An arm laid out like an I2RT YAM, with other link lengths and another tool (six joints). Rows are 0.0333 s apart.
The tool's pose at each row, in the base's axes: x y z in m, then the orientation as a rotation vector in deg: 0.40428, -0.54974, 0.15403, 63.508, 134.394, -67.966; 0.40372, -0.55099, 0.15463, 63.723, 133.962, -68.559; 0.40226, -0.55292, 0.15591, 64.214, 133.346, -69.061; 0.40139, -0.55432, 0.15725, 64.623, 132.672, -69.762; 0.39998, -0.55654, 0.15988, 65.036, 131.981, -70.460; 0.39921, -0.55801, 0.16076, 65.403, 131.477, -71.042; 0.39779, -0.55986, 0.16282, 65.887, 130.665, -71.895; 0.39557, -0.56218, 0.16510, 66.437, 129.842, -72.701; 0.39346, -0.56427, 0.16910, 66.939, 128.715, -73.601; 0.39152, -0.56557, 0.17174, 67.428, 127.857, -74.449
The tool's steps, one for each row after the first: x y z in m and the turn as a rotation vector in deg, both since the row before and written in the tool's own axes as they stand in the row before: -0.00059, -0.00121, 0.00065, 0.471, -0.157, 0.186; -0.00072, -0.00250, 0.00086, 0.474, -0.129, 0.429; -0.00089, -0.00189, 0.00037, 0.599, -0.204, 0.375; -0.00169, -0.00330, 0.00032, 0.601, -0.209, 0.385; -0.00075, -0.00156, 0.00073, 0.508, -0.108, 0.286; -0.00121, -0.00283, 0.00043, 0.735, -0.234, 0.438; -0.00109, -0.00370, 0.00082, 0.722, -0.197, 0.480; -0.00208, -0.00452, -0.00031, 0.788, -0.418, 0.613; -0.00102, -0.00337, -0.00015, 0.748, -0.241, 0.457
